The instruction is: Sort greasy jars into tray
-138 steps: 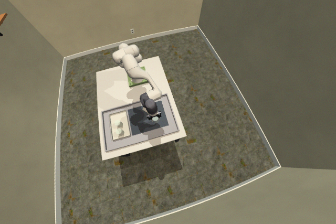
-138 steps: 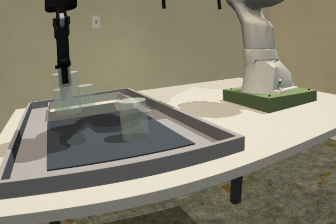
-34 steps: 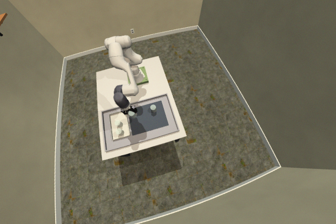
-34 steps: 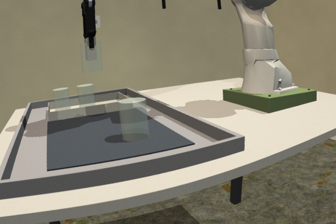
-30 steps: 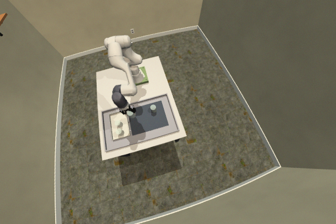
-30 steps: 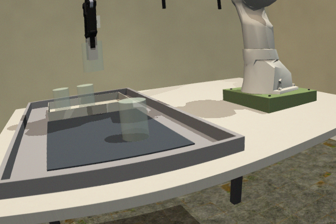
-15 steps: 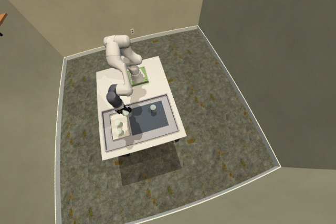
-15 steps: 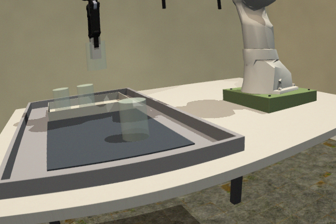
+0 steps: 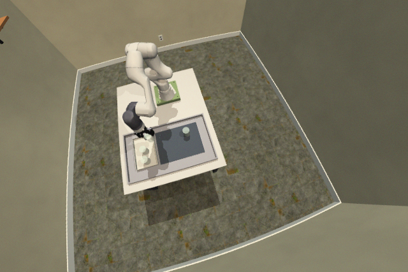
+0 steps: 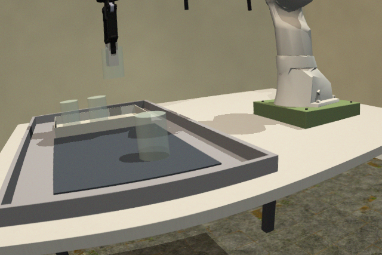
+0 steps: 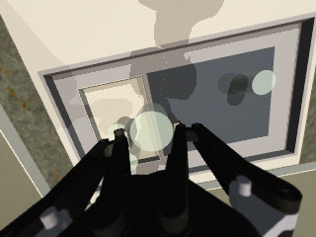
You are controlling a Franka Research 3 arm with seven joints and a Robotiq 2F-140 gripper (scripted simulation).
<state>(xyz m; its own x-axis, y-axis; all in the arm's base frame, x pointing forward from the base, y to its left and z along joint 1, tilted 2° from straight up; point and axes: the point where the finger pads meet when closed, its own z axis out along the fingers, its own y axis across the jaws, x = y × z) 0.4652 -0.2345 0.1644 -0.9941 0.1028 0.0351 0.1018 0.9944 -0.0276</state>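
Now: hand 40 mm short of the cream tray, 120 mm to the left of it and 200 mm above it. From my hand the other things lie so: dark mat: 60 mm ahead, 200 mm to the left, 210 mm below.
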